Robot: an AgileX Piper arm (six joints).
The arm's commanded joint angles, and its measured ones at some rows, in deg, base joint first. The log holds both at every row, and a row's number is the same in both.
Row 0, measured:
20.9, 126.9, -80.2, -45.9, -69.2, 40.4
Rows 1 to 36, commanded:
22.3, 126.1, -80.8, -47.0, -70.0, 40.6
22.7, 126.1, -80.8, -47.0, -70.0, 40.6
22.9, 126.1, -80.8, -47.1, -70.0, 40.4
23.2, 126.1, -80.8, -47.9, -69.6, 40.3
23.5, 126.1, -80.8, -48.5, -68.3, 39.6
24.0, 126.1, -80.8, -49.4, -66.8, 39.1
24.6, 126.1, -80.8, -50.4, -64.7, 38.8
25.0, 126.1, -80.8, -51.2, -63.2, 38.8
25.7, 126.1, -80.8, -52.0, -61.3, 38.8
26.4, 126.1, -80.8, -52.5, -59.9, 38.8
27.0, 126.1, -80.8, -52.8, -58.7, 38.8
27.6, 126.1, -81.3, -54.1, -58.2, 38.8
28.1, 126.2, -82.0, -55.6, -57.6, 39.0
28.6, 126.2, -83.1, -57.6, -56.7, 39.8
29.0, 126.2, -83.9, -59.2, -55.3, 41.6
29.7, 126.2, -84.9, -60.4, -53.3, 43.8
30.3, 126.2, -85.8, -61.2, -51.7, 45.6
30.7, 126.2, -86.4, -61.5, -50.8, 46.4
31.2, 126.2, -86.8, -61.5, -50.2, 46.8
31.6, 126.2, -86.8, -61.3, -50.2, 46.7
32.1, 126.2, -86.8, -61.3, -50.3, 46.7
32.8, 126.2, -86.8, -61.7, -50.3, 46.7
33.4, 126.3, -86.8, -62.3, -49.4, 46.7
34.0, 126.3, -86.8, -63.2, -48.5, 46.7
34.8, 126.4, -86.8, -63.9, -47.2, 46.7
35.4, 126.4, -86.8, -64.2, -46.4, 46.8
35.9, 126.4, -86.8, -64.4, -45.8, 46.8
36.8, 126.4, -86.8, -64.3, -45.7, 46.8
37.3, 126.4, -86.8, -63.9, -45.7, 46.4
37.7, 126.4, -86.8, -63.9, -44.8, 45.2
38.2, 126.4, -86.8, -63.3, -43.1, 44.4
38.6, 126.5, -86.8, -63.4, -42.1, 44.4
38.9, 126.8, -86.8, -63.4, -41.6, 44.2
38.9, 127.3, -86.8, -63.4, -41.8, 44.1
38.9, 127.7, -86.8, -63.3, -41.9, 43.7
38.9, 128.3, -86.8, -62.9, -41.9, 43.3
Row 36, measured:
37.3, 126.8, -86.9, -59.9, -40.6, 45.1
